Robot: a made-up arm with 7 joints. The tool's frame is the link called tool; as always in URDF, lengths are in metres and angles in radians.
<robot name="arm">
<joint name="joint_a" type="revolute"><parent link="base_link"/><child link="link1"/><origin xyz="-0.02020 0.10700 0.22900" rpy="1.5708 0.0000 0.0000"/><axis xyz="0 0 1"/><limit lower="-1.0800" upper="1.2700" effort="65" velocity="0.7"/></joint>
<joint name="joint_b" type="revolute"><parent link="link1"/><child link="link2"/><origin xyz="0.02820 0.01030 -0.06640" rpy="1.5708 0.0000 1.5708"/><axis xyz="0 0 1"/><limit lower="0.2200" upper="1.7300" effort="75" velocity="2"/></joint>
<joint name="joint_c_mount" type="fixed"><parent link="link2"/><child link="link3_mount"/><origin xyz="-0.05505 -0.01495 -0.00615" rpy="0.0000 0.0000 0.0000"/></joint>
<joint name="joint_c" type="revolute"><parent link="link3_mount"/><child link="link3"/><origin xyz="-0.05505 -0.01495 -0.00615" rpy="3.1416 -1.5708 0.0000"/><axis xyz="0 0 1"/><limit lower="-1.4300" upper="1.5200" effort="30" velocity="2.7"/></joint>
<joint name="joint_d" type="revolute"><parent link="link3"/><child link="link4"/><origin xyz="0.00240 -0.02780 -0.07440" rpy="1.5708 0.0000 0.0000"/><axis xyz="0 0 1"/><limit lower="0.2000" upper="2.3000" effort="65" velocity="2.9"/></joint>
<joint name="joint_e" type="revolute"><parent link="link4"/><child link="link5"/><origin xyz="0.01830 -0.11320 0.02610" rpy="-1.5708 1.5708 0.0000"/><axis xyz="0 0 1"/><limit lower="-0.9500" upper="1.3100" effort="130" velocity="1.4"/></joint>
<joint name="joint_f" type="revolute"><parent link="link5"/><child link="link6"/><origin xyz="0.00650 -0.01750 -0.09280" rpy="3.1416 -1.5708 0.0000"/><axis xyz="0 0 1"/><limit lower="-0.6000" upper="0.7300" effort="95" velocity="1.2"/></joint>
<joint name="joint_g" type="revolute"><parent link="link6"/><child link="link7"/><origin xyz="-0.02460 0.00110 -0.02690" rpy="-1.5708 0.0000 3.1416"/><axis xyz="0 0 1"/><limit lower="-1.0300" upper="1.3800" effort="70" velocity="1"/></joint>
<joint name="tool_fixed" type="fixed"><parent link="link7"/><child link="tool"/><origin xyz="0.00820 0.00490 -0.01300" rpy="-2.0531 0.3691 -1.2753"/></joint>
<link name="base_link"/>
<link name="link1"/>
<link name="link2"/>
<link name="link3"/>
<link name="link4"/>
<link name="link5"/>
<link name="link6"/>
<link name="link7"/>
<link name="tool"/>
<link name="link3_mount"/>
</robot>
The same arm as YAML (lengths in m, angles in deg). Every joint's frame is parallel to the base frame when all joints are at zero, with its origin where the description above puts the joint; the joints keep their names.
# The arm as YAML. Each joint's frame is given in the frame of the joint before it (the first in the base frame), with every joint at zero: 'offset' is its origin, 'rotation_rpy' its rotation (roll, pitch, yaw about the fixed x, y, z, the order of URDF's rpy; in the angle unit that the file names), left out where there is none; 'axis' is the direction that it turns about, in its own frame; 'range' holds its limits. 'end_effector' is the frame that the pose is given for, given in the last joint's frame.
length_unit: m
angle_unit: deg
chain:
  - id: joint_a
    offset: [-0.0202, 0.107, 0.229]
    axis: [0.0, -1.0, 0.0]
    range: [-61.88, 72.77]
  - id: joint_b
    offset: [0.0282, 0.0664, 0.0103]
    axis: [1.0, 0.0, 0.0]
    range: [12.61, 99.12]
  - id: joint_c
    offset: [-0.0123, 0.0299, -0.1101]
    axis: [0.0, 0.0, 1.0]
    range: [-81.93, 87.09]
  - id: joint_d
    offset: [0.0024, -0.0278, -0.0744]
    axis: [0.0, -1.0, 0.0]
    range: [11.46, 131.78]
  - id: joint_e
    offset: [0.0183, -0.0261, -0.1132]
    axis: [0.0, 0.0, 1.0]
    range: [-54.43, 75.06]
  - id: joint_f
    offset: [0.0175, 0.0065, -0.0928]
    axis: [0.0, 1.0, 0.0]
    range: [-34.38, 41.83]
  - id: joint_g
    offset: [0.0011, -0.0269, -0.0246]
    axis: [-1.0, 0.0, 0.0]
    range: [-59.01, 79.07]
end_effector:
  offset: [0.013, -0.0049, -0.0082]
  rotation_rpy: [146.1, 15.76, 67.99]

